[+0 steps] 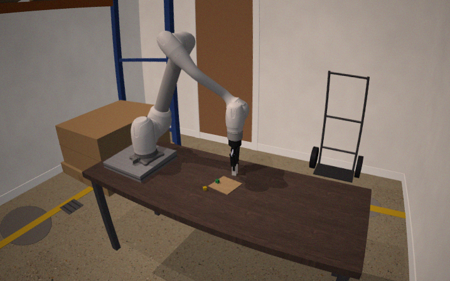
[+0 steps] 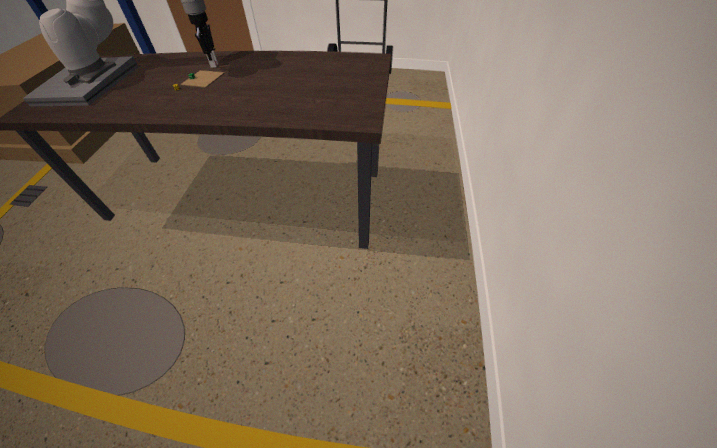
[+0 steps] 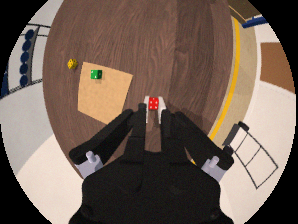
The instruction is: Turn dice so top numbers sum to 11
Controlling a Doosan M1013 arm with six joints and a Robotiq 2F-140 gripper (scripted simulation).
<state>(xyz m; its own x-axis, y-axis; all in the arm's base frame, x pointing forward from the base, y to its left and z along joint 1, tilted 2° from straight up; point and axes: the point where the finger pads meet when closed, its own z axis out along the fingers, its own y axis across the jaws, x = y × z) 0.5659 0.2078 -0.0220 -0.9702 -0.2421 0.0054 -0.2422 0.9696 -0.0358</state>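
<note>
My gripper is now 20 mm above the red die. The rest, counted from my hand: green die (30 mm behind, 140 mm to the right, 20 mm below); tan mat (20 mm ahead, 130 mm to the right, 30 mm below); yellow die (50 mm behind, 230 mm to the right, 20 mm below).
</note>
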